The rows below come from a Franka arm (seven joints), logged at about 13 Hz.
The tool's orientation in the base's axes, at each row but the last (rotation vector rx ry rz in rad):
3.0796, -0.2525, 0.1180
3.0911, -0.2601, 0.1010
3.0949, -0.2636, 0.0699
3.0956, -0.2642, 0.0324
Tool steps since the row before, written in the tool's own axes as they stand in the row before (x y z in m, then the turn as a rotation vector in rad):
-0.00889, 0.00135, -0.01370, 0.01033, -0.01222, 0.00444
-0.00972, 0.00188, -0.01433, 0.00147, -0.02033, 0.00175
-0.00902, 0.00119, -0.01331, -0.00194, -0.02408, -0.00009
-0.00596, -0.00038, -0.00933, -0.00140, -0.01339, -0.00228
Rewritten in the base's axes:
-0.00995, 0.00086, 0.01299, 0.01249, 0.01014, -0.00412
-0.01076, 0.00038, 0.01369, 0.00497, 0.01971, -0.00230
-0.00964, 0.00086, 0.01289, 0.00217, 0.02405, -0.00074
-0.00597, 0.00172, 0.00917, 0.00085, 0.01351, 0.00181

